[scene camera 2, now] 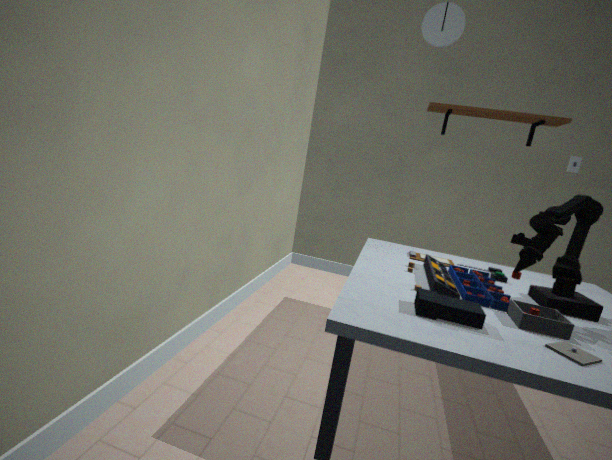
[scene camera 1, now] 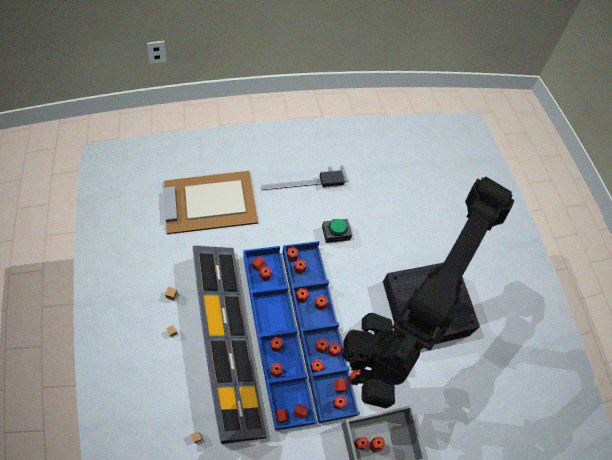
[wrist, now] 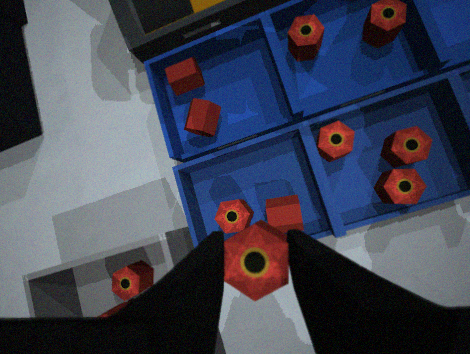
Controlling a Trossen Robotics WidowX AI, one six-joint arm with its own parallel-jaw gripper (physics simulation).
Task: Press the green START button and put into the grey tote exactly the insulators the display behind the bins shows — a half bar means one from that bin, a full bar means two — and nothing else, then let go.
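My gripper (scene camera 1: 354,377) (scene camera 2: 517,271) (wrist: 255,241) is shut on a red insulator (scene camera 1: 354,374) (scene camera 2: 516,275) (wrist: 255,285), held raised, outside the end bin's edge in scene camera 1. The grey tote (scene camera 1: 416,434) (scene camera 2: 540,326) (wrist: 95,246) holds two red insulators (scene camera 1: 362,442) (scene camera 1: 377,444); the front one is partly hidden in the wrist view. The display (scene camera 1: 244,435) (wrist: 125,30) has four window pairs: the second pair's left window is full orange, both fourth-pair windows are half orange, the others dark. Blue bins (scene camera 1: 272,312) (wrist: 245,95) hold more red insulators. The green START button (scene camera 1: 338,226) stands beyond them.
A clipboard (scene camera 1: 251,200) and a caliper (scene camera 1: 332,178) lie beyond the bins. Small tan cubes (scene camera 1: 171,293) (scene camera 1: 171,330) (scene camera 1: 196,437) lie left of the display. A long black box (scene camera 2: 450,308) stands at the display's end. A flat tan plate (scene camera 2: 562,349) lies near the tote.
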